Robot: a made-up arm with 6 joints. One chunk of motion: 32 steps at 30 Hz.
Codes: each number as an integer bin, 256 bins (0 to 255) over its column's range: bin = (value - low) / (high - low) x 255, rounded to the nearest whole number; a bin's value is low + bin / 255 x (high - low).
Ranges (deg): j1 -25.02..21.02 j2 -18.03..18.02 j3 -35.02..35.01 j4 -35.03..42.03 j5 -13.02..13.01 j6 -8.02..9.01
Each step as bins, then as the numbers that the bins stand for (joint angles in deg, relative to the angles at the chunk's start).
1 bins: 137 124 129 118 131 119
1 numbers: -0.28 -0.50 0.41 0.63 0.35 -0.07
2 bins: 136 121 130 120 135 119
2 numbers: -0.47 -0.92 0.68 1.23 0.76 -0.07
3 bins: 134 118 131 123 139 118
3 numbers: -0.83 -1.35 0.96 2.14 1.17 -0.14
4 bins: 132 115 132 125 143 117
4 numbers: -1.19 -1.77 1.23 2.74 1.58 -0.21
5 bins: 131 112 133 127 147 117
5 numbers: -1.37 -2.20 1.51 3.35 1.99 -0.21
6 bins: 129 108 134 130 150 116
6 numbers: -1.73 -2.76 1.78 4.26 2.29 -0.27
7 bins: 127 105 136 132 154 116
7 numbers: -2.09 -3.19 2.33 4.86 2.70 -0.27
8 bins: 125 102 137 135 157 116
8 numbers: -2.45 -3.61 2.60 5.77 3.01 -0.27
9 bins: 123 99 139 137 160 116
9 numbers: -2.81 -4.03 3.15 6.37 3.31 -0.27
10 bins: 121 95 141 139 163 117
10 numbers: -3.17 -4.60 3.70 6.98 3.62 -0.21
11 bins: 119 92 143 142 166 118
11 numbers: -3.53 -5.02 4.25 7.88 3.93 -0.14
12 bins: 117 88 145 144 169 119
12 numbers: -3.90 -5.59 4.80 8.49 4.23 -0.07
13 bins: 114 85 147 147 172 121
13 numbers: -4.44 -6.01 5.35 9.39 4.54 0.06
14 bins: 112 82 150 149 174 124
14 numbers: -4.80 -6.44 6.17 10.00 4.74 0.26
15 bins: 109 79 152 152 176 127
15 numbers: -5.34 -6.86 6.72 10.90 4.95 0.46
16 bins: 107 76 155 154 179 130
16 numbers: -5.70 -7.29 7.55 11.51 5.25 0.66
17 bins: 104 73 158 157 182 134
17 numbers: -6.24 -7.71 8.37 12.41 5.56 0.93
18 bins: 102 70 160 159 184 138
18 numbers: -6.60 -8.13 8.92 13.02 5.76 1.20
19 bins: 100 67 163 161 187 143
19 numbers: -6.97 -8.56 9.74 13.62 6.07 1.53
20 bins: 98 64 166 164 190 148
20 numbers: -7.33 -8.98 10.57 14.53 6.37 1.86
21 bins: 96 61 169 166 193 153
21 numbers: -7.69 -9.41 11.39 15.13 6.68 2.20
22 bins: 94 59 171 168 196 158
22 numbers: -8.05 -9.69 11.94 15.74 6.99 2.53
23 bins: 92 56 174 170 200 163
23 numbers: -8.41 -10.11 12.77 16.34 7.40 2.87
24 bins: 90 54 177 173 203 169
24 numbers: -8.77 -10.40 13.59 17.25 7.70 3.27
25 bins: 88 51 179 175 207 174
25 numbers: -9.13 -10.82 14.14 17.85 8.11 3.60
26 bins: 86 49 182 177 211 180
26 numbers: -9.49 -11.10 14.96 18.46 8.52 4.00
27 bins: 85 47 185 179 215 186
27 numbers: -9.67 -11.39 15.79 19.06 8.93 4.40
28 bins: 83 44 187 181 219 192
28 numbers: -10.03 -11.81 16.34 19.67 9.34 4.80
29 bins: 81 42 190 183 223 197
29 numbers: -10.40 -12.09 17.16 20.27 9.74 5.14
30 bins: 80 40 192 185 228 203
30 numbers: -10.58 -12.38 17.71 20.88 10.25 5.54
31 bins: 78 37 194 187 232 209
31 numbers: -10.94 -12.80 18.26 21.48 10.66 5.94
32 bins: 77 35 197 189 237 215
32 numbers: -11.12 -13.08 19.08 22.09 11.17 6.34
